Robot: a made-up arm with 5 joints.
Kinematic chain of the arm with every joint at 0, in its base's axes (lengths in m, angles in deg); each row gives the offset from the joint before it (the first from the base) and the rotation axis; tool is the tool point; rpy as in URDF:
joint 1: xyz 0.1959 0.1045 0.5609 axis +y
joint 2: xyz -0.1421 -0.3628 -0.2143 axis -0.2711 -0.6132 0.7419
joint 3: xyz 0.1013 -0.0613 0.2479 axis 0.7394 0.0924 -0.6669
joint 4: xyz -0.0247 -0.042 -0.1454 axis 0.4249 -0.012 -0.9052
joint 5: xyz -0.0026 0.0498 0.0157 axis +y
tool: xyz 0.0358 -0.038 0.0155 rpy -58.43 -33 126.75
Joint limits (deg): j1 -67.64..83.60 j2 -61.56..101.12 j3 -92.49..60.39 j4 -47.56..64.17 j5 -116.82..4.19
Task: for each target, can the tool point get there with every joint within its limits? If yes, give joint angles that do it. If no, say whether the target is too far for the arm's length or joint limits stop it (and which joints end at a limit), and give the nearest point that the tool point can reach.
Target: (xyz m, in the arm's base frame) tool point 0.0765 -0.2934 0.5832
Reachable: yes | joints -5.88 55.37 -38.30 13.53 -85.12
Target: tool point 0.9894 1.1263 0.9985
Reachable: no: too far | nearest point 0.2965 -0.1621 0.8105 | short by 1.475 m
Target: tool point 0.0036 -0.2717 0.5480
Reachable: yes | joints -1.84 86.52 -17.71 22.73 -98.57
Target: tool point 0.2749 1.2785 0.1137
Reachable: no: too far | nearest point 0.1727 -0.1577 0.3202 | short by 1.455 m
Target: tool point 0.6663 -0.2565 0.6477
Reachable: no: joint limits stop it (at a limit: joint 1, joint 3, joint 4) | nearest point 0.3308 -0.2226 0.6407 | short by 0.337 m
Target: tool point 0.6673 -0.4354 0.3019
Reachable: no: joint limits stop it (at a limit: joint 1, joint 2, joint 5) | nearest point 0.3323 -0.4354 0.4054 | short by 0.351 m
